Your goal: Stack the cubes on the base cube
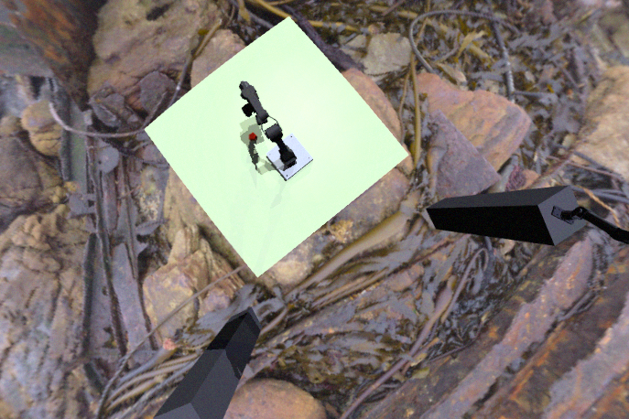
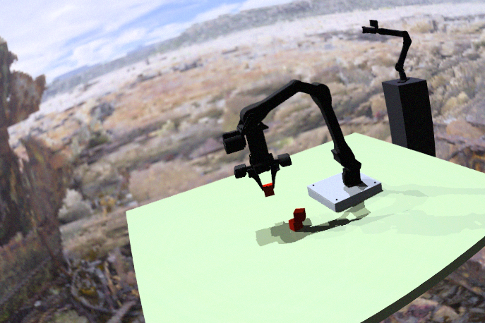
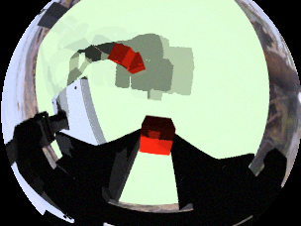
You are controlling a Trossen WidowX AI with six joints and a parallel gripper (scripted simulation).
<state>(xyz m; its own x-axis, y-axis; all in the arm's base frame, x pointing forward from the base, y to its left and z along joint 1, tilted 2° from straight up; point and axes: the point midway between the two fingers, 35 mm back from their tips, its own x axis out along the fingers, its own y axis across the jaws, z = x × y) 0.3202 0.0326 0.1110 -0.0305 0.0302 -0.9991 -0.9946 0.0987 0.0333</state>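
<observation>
Now: the red cube 12 cm to the left of my gripper tip, 7 cm below it and 7 cm behind it.
</observation>
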